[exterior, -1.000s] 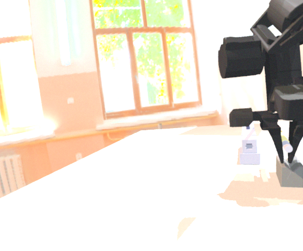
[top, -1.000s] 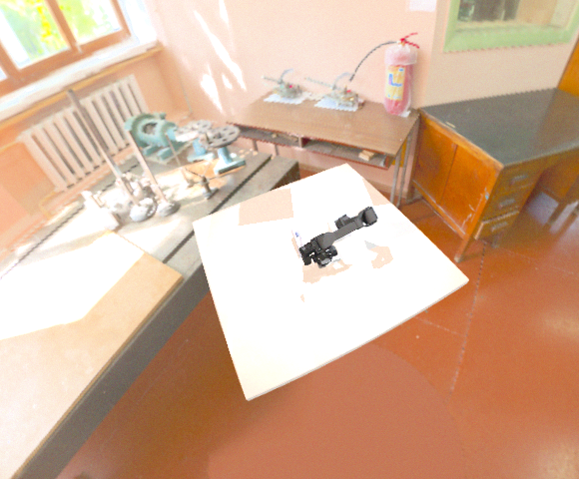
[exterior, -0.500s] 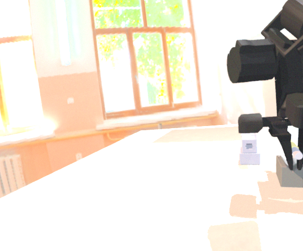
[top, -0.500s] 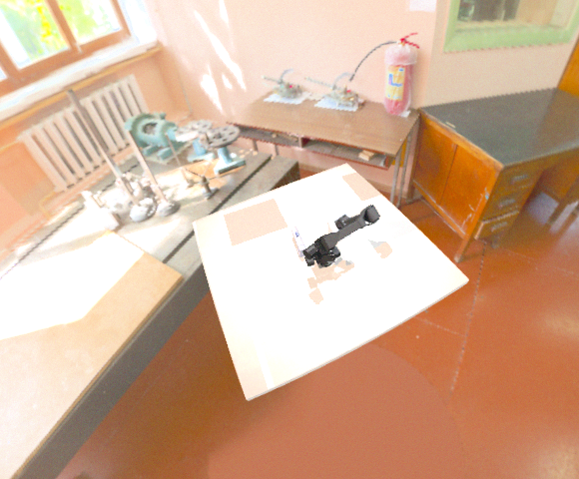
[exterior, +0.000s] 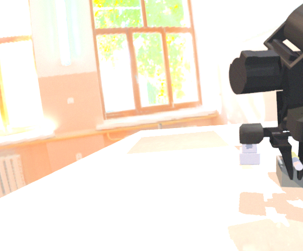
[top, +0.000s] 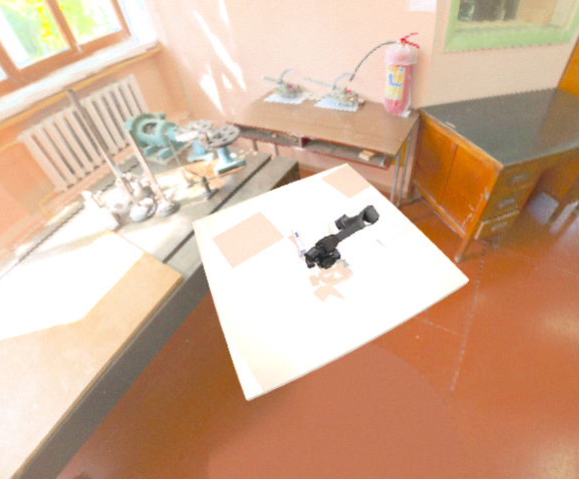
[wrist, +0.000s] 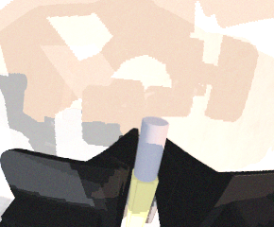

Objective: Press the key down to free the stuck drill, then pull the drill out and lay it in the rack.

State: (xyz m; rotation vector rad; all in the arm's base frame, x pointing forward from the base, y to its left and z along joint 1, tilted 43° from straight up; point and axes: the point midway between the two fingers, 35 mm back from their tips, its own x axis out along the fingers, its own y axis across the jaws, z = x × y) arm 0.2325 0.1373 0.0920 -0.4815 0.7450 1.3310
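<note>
Now: the drill 10 mm behind my gripper tip, 40 mm to the right of it and 40 mm above it. From my gripper tip the other things lie so: holder block: 30 mm ahead, 230 mm to the right, 20 mm above; then grey v-notched rack: 10 mm behind, 50 mm to the right.
</note>
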